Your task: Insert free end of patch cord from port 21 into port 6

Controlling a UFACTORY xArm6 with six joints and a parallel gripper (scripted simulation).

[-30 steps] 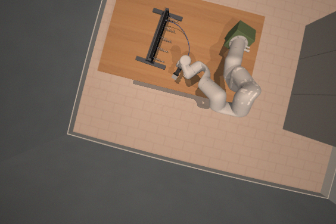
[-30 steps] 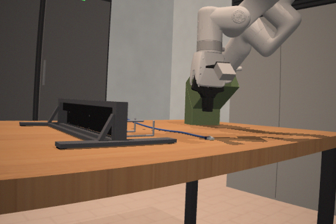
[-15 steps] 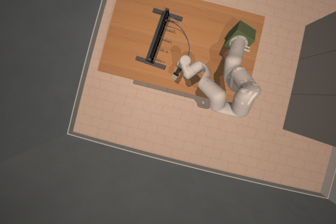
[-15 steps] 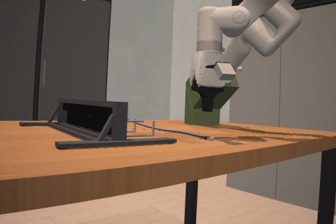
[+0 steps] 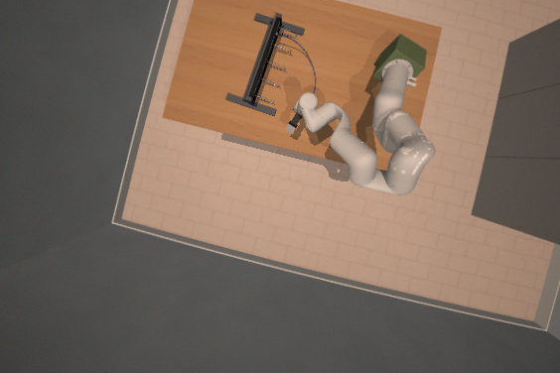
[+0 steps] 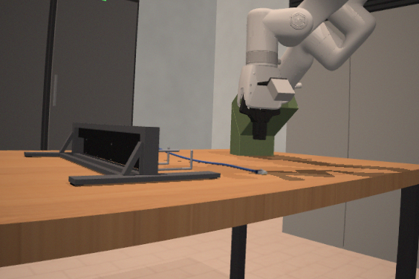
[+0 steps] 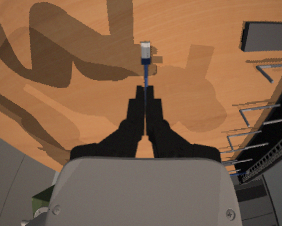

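The plug lies 20 mm to the left of my hand and 90 mm below it.
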